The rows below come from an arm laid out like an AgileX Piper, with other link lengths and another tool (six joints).
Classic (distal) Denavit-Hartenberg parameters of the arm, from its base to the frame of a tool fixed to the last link. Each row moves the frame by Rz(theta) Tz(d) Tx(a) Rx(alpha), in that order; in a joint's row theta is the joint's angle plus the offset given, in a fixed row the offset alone. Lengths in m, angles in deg.
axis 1: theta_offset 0; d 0.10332; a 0; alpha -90
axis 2: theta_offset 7.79; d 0; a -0.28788; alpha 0
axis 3: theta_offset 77.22; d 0; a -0.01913; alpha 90
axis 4: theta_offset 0; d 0.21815; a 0; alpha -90
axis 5: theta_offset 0; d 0; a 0; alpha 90
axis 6: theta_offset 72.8; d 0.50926; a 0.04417; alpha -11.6
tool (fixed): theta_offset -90; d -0.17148; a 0; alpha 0
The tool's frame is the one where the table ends.
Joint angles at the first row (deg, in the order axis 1, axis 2, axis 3, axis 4, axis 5, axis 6):
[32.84, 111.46, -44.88, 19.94, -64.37, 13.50]
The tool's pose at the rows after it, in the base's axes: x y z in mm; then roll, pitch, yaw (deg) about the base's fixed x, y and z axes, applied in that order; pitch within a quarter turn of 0, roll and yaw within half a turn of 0:
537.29, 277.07, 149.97, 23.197, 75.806, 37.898
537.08, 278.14, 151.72, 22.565, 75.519, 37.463
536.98, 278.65, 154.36, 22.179, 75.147, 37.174
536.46, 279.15, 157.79, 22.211, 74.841, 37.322
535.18, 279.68, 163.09, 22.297, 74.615, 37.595
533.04, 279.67, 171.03, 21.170, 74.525, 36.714
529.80, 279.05, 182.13, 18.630, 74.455, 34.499
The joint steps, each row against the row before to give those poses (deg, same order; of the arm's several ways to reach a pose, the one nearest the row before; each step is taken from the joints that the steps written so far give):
[0.00, 0.12, -0.02, -0.34, -0.23, 0.09]
[0.00, 0.05, -0.02, -0.25, -0.32, 0.08]
[0.00, -0.06, -0.02, -0.14, -0.28, 0.09]
[0.00, -0.36, -0.02, -0.12, 0.09, 0.06]
[0.00, -0.87, -0.02, -0.10, 0.67, -0.10]
[0.00, -1.54, -0.01, -0.02, 1.32, -0.68]
[0.00, -2.20, 0.00, 0.02, 1.83, -1.25]

